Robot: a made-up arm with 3 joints.
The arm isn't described. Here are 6 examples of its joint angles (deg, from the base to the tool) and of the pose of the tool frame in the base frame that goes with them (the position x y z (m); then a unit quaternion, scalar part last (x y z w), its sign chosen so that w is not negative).
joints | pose
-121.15 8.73 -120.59 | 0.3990 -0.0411 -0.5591 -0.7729 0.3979 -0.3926 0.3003
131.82 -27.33 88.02 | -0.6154 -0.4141 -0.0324 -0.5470 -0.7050 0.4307 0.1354
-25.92 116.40 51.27 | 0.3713 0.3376 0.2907 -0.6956 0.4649 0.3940 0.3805
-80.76 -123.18 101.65 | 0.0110 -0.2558 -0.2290 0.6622 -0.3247 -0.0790 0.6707
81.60 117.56 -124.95 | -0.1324 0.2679 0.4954 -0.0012 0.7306 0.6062 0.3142
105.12 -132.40 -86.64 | -0.1482 -0.3211 0.3831 0.6245 0.1485 0.3602 0.6769
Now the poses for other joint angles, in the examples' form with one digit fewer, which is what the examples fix.
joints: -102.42 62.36 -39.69
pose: 0.471 0.229 -0.245 -0.531 0.517 0.198 0.641
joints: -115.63 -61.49 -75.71
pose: 0.307 -0.391 -0.365 -0.231 0.741 -0.623 0.096
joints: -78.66 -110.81 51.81
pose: 0.074 -0.337 -0.139 0.730 0.046 -0.277 0.623
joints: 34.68 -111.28 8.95
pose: 0.136 -0.356 0.293 0.772 -0.229 0.287 0.518
